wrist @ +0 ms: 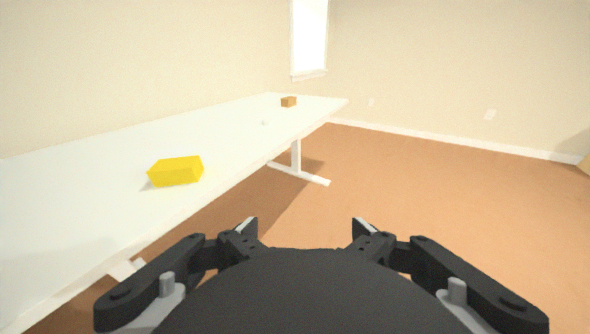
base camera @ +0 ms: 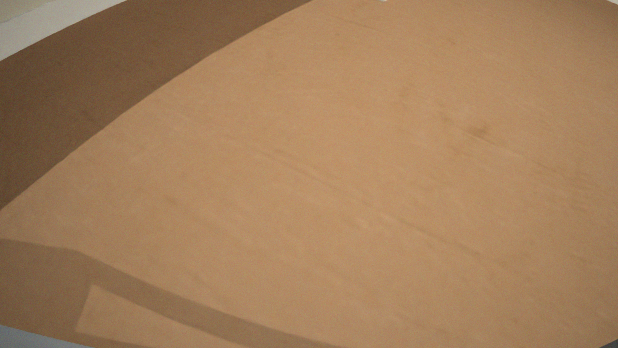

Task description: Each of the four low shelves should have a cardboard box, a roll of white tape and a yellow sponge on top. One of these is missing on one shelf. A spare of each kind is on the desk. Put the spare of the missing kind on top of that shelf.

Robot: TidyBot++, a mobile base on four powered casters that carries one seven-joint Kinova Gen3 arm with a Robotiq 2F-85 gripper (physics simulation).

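Places are measured from the arm's base along level axes (x ahead, y left, z up), in metres.
Where they show: gripper, fingertip midpoint: (wrist: 304, 227).
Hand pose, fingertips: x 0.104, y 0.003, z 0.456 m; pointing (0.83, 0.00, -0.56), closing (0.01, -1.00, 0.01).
Note:
Each offset is from my fingertips to the top centre of the thing. "spot": to the spot under its first point. Level surfaces: height alone.
In the wrist view a yellow sponge @[dy +0.327, dx +0.246, dz -0.088 m] (wrist: 176, 171) lies on the near part of the white desk @[dz -0.133 m] (wrist: 100, 200), close to its front edge. A small white thing @[dy +0.171, dx +0.675, dz -0.109 m] (wrist: 265, 122), probably the roll of tape, is farther along the desk; it is too small and pale to tell for sure. A brown cardboard box @[dy +0.094, dx +1.027, dz -0.083 m] (wrist: 288, 102) stands near the desk's far end. My gripper (wrist: 304, 227) is open and empty, to the right of the desk's front edge, with floor behind it in the view. The four low shelves do not show in either view.
The desk's white leg @[spot: dy +0.058, dx +1.234, dz -0.634 m] (wrist: 296, 156) with its foot stands on the brown floor @[dz -0.853 m] (wrist: 425, 200) (base camera: 325, 150). A window (wrist: 309, 37) is in the wall behind. A tan edge of something (wrist: 584, 165) shows at the far right. Shadows fall across the floor in the base view.

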